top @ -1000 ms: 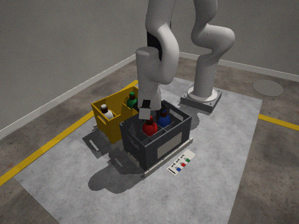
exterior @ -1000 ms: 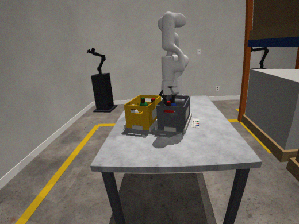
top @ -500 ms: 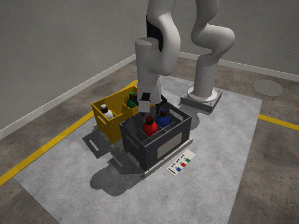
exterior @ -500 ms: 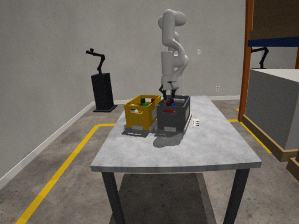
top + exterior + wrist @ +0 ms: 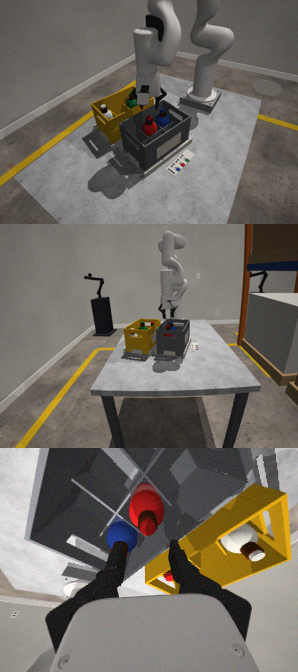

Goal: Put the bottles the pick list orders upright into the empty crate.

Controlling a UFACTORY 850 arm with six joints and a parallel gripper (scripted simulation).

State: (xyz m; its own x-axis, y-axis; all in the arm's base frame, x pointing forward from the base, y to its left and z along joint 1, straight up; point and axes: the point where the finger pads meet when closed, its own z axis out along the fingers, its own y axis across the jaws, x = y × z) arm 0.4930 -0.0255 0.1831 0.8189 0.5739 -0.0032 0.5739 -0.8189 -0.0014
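My gripper is now 220 mm to the left of the green-label bottle, 150 mm above it and 100 mm past it. The rest, counted from my hand: grey crate (150 mm below, 40 mm to the left, 10 mm ahead); then blue-label bottle (150 mm below, 90 mm behind, 10 mm to the left); then red bottle (150 mm below).
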